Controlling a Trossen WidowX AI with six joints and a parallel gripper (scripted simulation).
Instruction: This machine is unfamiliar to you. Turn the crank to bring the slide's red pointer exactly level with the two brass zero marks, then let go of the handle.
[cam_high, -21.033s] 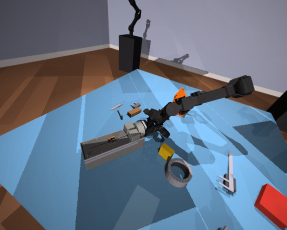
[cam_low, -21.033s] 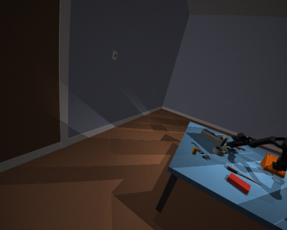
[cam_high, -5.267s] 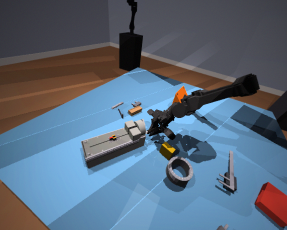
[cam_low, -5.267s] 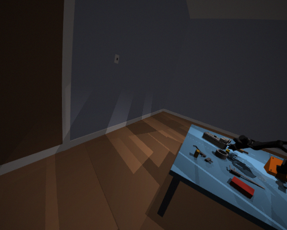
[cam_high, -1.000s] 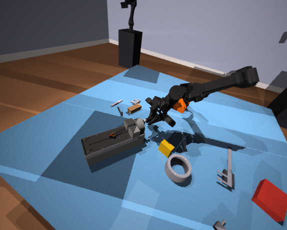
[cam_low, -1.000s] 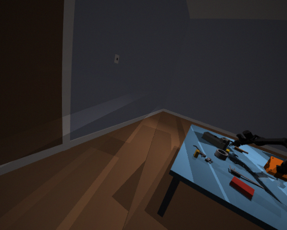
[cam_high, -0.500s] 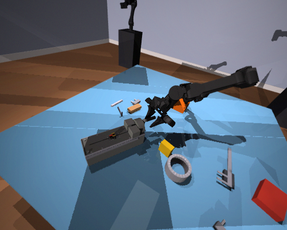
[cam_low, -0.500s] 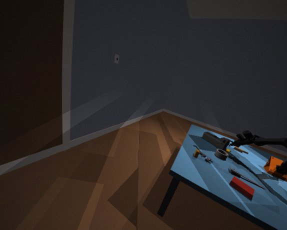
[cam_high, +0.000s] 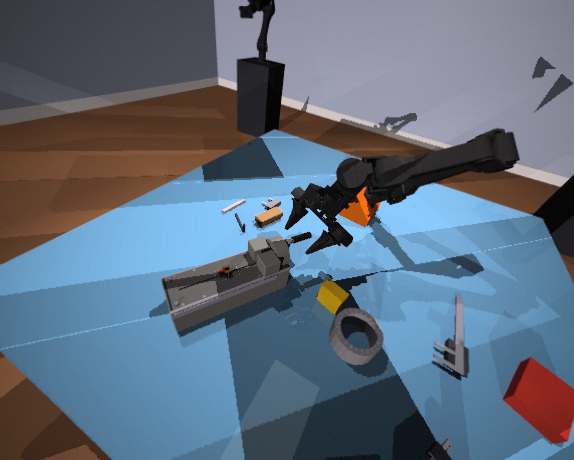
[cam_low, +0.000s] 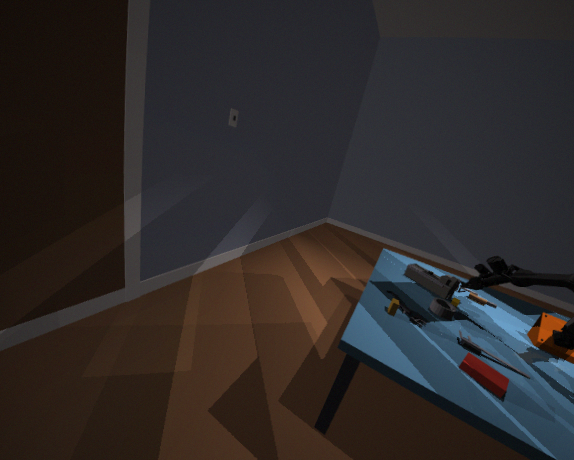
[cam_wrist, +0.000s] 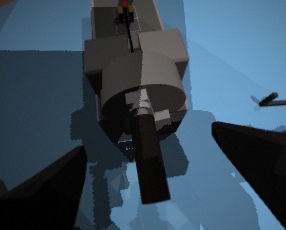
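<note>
My gripper tip is 1 cm to the right of the dark crank handle, 1 cm below it and 1 cm past it. Round my gripper tip: yellow block 13 cm to the left, 8 cm below, 4 cm ahead; then red pointer 15 cm ahead, 10 cm to the right, 3 cm below; then brown block 15 cm behind, 14 cm to the right, 10 cm below.
</note>
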